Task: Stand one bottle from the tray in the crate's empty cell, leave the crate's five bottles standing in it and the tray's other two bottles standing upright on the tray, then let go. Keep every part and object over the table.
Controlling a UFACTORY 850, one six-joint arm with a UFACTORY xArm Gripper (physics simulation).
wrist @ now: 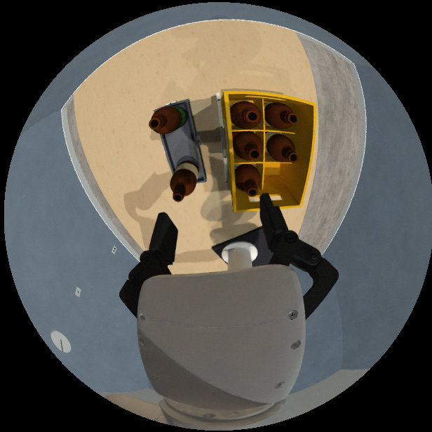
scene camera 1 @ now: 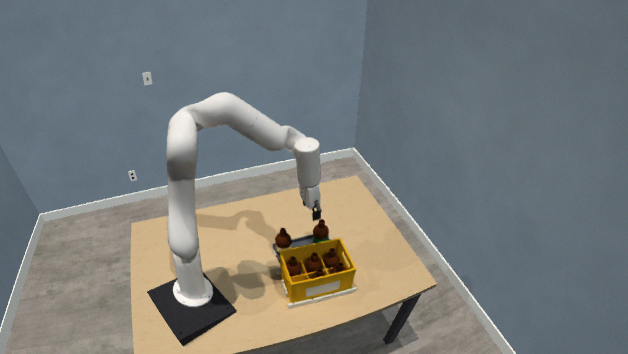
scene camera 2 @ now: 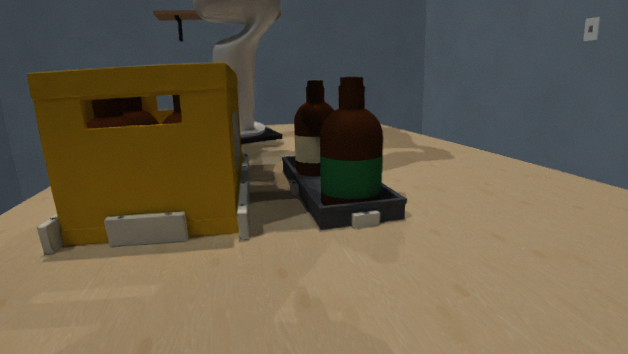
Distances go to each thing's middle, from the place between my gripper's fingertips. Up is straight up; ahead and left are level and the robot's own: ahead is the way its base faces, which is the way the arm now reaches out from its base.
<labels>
Right now the cream-labelled bottle [scene camera 2: 309, 118] is 8 cm behind my hand, 12 cm to the left of it and 26 cm below it.
</labels>
